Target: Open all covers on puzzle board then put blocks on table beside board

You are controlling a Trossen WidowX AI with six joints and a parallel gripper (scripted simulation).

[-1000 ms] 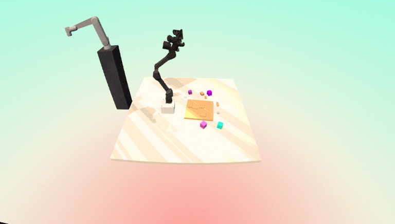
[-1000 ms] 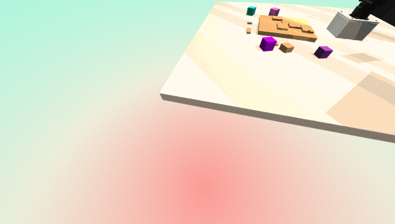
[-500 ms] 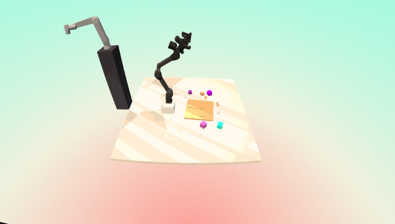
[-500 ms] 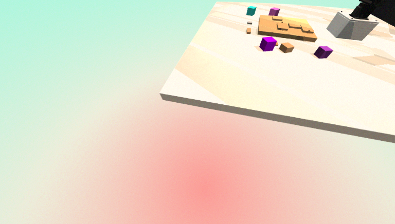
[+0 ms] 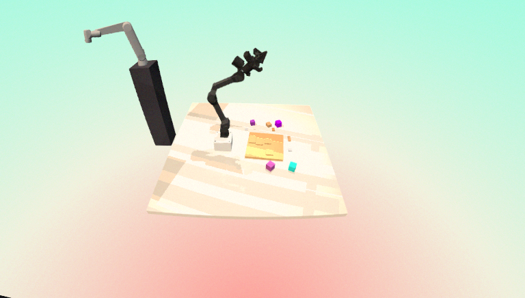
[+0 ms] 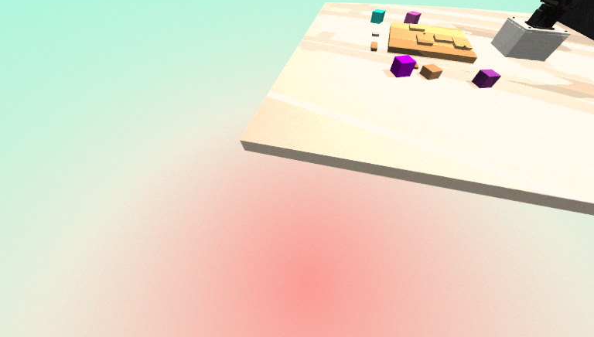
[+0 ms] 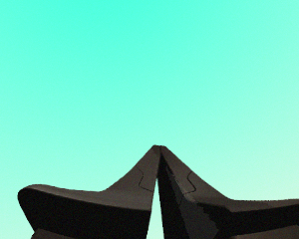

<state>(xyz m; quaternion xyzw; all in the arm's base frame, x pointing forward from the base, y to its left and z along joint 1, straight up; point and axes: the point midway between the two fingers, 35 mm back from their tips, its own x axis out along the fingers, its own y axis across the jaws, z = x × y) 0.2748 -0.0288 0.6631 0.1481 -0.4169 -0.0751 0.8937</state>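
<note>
My gripper tip is 760 mm above the magenta block, 230 mm to the left of it and 60 mm short of it. The rest, counted from my gripper tip: small grey piece (780 mm below, 230 mm ahead, 40 mm to the right); then small orange piece (780 mm below, 250 mm ahead, 100 mm to the left); then cyan block (760 mm below, 240 mm to the right, 220 mm ahead).
</note>
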